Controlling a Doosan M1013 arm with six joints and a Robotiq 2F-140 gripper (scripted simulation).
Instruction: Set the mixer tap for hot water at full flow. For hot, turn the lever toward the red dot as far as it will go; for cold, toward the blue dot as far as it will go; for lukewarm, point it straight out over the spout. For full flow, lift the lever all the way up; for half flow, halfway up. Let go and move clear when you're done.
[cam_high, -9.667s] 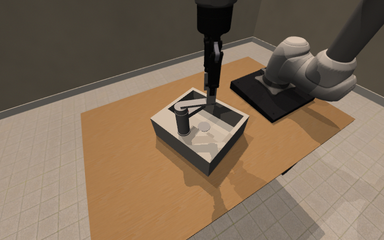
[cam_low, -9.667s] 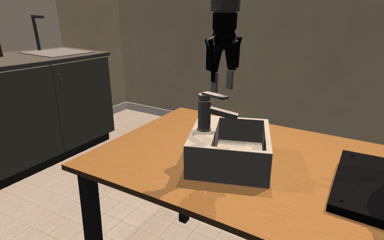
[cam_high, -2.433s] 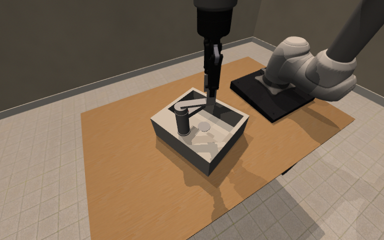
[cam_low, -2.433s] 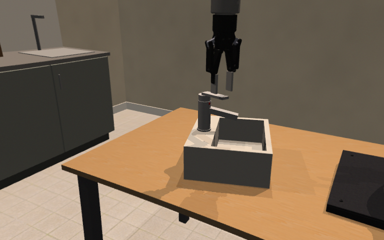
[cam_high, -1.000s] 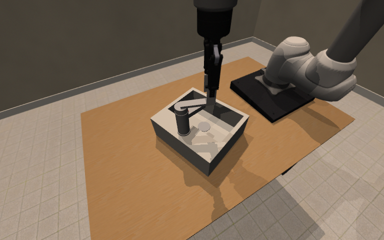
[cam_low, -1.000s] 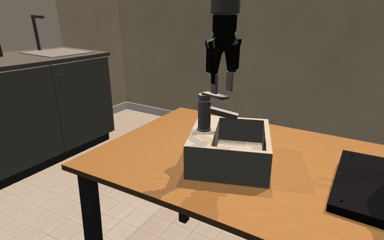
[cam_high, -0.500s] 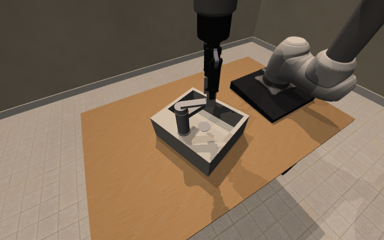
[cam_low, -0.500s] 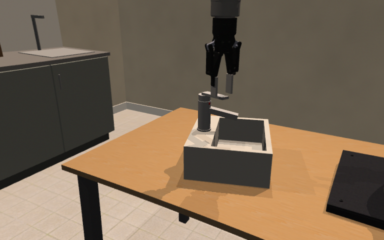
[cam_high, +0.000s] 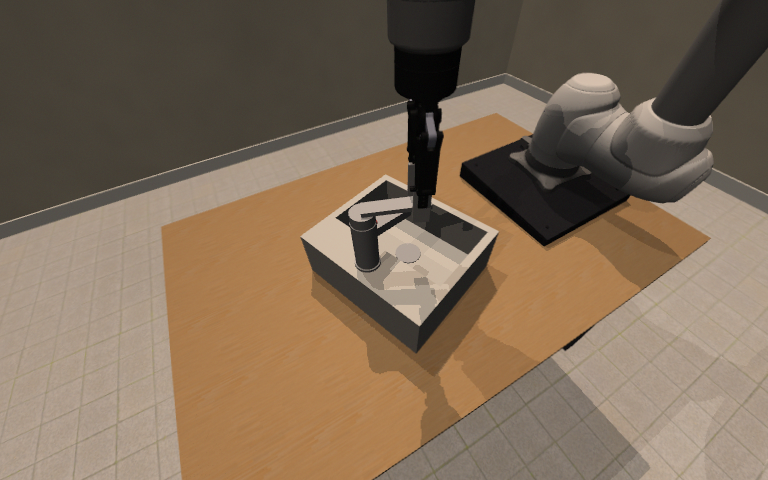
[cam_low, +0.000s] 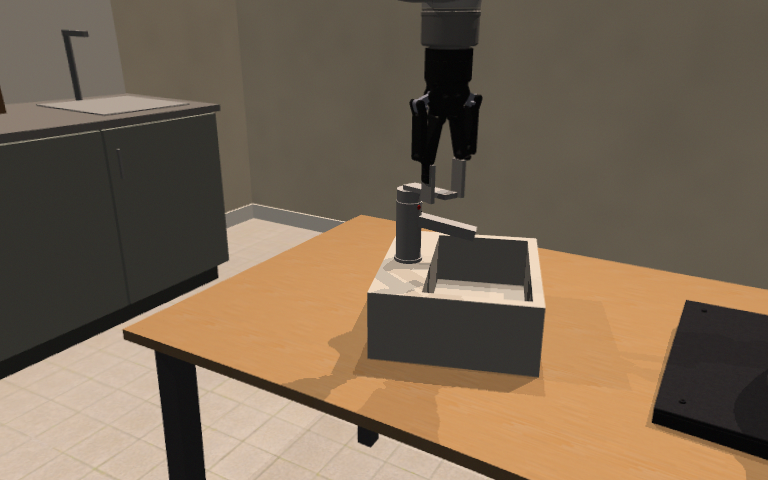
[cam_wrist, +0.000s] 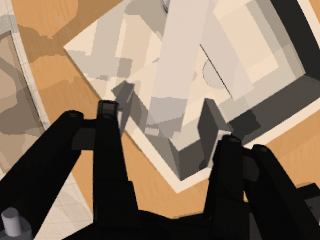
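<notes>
The flat lever lies 3 cm ahead of my hand, 2 cm below it and 1 cm to the right of it. The rest, counted from my hand: grey mixer tap: 7 cm below, 6 cm ahead, 3 cm to the right; then square sink basin: 26 cm below, 8 cm to the right, 2 cm behind.
</notes>
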